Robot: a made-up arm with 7 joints. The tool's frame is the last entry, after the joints.
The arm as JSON. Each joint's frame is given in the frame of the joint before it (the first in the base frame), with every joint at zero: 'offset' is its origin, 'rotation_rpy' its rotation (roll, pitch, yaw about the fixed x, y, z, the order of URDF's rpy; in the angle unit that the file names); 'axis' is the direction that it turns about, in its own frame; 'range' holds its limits. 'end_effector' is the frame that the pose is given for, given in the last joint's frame.
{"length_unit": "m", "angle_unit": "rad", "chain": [
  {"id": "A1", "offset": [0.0, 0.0, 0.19], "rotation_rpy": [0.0, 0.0, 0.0], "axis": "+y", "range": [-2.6, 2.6]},
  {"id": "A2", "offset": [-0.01, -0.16, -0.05], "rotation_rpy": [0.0, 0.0, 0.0], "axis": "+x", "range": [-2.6, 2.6]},
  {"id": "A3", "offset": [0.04, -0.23, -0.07], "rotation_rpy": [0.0, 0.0, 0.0], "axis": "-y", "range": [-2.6, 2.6]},
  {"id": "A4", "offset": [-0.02, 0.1, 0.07], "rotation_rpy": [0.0, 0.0, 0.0], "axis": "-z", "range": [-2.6, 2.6]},
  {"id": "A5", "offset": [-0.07, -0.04, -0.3], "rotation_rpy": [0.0, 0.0, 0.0], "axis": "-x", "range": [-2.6, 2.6]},
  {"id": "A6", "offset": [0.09, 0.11, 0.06], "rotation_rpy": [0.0, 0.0, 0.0], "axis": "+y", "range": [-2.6, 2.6]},
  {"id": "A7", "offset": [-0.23, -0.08, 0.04], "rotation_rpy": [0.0, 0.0, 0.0], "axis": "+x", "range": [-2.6, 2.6]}
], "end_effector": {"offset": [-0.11, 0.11, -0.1], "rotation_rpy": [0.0, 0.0, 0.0]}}
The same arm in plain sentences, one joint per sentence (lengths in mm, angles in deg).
The arm has seven revolute joints in a row. What follows holds with every joint at zero, and every direction is one of the base frame's.
The first joint sits 190 mm along +z from the base frame's origin and rotates about +y, from -148.97 to 148.97 deg.
The second joint sits 10 mm along -x and 160 mm along -y and 50 mm along -z from the first joint and rotates about +x, from -148.97 to 148.97 deg.
The third joint sits 40 mm along +x and 230 mm along -y and 70 mm along -z from the second joint and rotates about -y, from -148.97 to 148.97 deg.
The fourth joint sits 20 mm along -x and 100 mm along +y and 70 mm along +z from the third joint and rotates about -z, from -148.97 to 148.97 deg.
The fifth joint sits 70 mm along -x and 40 mm along -y and 300 mm along -z from the fourth joint and rotates about -x, from -148.97 to 148.97 deg.
The sixth joint sits 90 mm along +x and 110 mm along +y and 60 mm along +z from the fifth joint and rotates about +y, from -148.97 to 148.97 deg.
The seventh joint sits 230 mm along -x and 80 mm along -y and 40 mm along +z from the sixth joint and rotates about +x, from -148.97 to 148.97 deg.
The tool frame, which is the frame that the pose is given for, sits 110 mm along -x and 110 mm along +y and 100 mm along -z from the seventh joint; its axes are parallel to the base frame's.

